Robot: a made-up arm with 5 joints.
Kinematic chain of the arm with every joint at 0, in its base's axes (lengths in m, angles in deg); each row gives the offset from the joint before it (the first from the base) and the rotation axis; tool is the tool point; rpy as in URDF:
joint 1: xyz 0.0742 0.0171 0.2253 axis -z
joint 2: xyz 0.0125 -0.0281 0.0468 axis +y
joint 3: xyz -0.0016 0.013 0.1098 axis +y
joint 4: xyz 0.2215 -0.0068 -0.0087 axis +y
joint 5: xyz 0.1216 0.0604 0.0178 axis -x
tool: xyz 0.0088 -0.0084 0.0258 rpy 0 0 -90
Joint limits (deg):
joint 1: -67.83..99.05
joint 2: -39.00..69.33
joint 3: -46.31..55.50
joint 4: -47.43..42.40
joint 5: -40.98..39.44
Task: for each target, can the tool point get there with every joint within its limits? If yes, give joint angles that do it. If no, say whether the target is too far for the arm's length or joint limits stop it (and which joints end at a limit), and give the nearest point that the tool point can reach.
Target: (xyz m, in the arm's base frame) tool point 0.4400 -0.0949 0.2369
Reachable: yes | joints 21.55 24.76 4.96 -3.59 0.30
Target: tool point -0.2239 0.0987 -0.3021
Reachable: no: too far | nearest point 0.0402 0.0619 -0.0362 | short by 0.377 m
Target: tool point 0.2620 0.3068 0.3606
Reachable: yes | joints -49.51 -14.25 12.36 27.28 32.50
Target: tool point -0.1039 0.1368 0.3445
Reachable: no: joint limits stop it (at a limit: joint 1, joint 2, joint 3, joint 4, joint 5) | nearest point 0.1206 0.2593 0.3891 | short by 0.260 m
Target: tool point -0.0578 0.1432 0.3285
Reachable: no: joint limits stop it (at a limit: joint 1, joint 2, joint 3, joint 4, joint 5) | nearest point 0.1206 0.2593 0.3891 | short by 0.221 m
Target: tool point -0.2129 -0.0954 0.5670
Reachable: no: joint limits stop it (at a limit: joint 2, joint 3, joint 4) | nearest point -0.0734 -0.0408 0.6424 | short by 0.168 m
